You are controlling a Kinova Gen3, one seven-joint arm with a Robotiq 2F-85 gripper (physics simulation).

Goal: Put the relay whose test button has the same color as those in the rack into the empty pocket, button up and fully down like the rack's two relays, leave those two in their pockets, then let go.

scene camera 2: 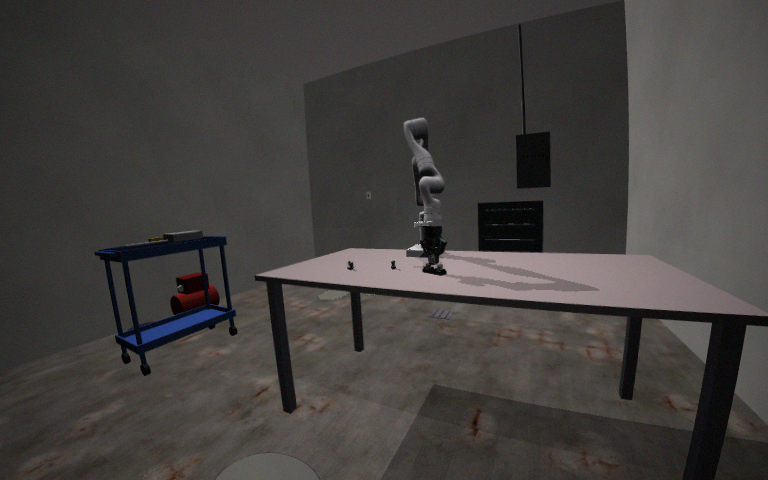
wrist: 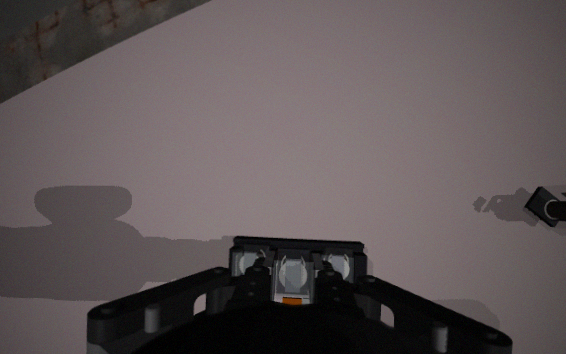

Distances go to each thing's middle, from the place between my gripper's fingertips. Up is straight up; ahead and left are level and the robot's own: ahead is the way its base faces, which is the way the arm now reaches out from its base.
My gripper is now 30 mm above the black rack [wrist: 315,246] and 10 mm past it.
